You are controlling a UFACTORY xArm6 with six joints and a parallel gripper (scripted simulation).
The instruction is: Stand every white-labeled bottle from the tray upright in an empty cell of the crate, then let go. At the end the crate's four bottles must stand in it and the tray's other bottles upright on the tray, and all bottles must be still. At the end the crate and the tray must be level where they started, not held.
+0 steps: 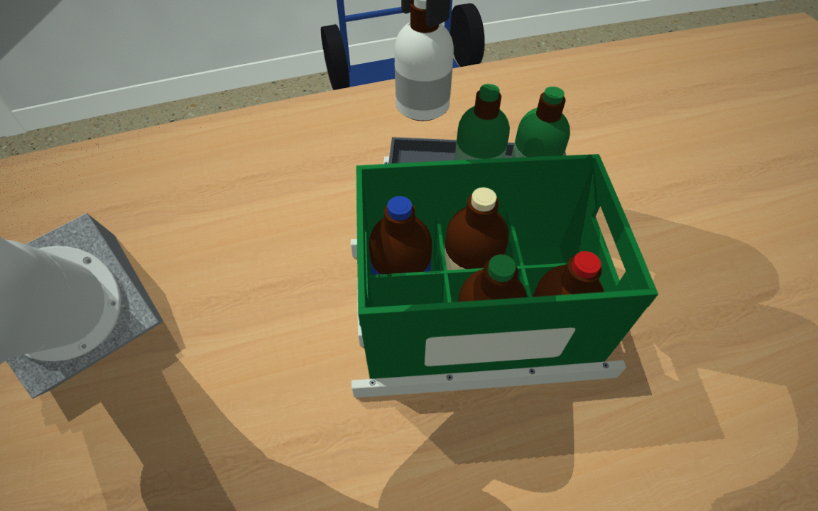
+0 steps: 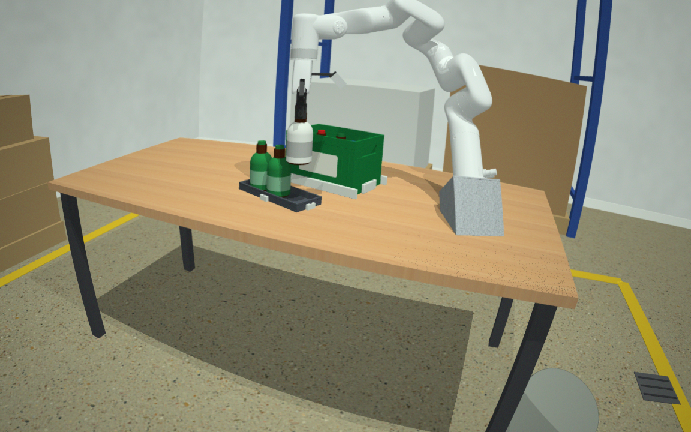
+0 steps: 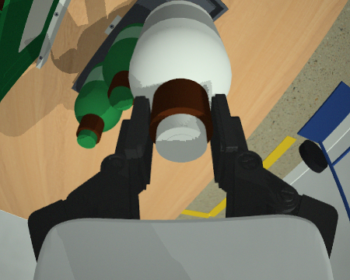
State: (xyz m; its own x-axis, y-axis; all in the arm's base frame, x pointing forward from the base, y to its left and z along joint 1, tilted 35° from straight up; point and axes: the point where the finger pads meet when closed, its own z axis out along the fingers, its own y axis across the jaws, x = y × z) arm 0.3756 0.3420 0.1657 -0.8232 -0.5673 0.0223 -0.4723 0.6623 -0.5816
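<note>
My gripper is now 70 mm above the white-labeled bottle. The rest, counted from my hand: green bottle: 80 mm ahead, 30 mm to the right, 190 mm below; brown bottle: 70 mm behind, 200 mm to the right, 190 mm below; dark tray: 80 mm ahead, 20 mm to the right, 260 mm below.
</note>
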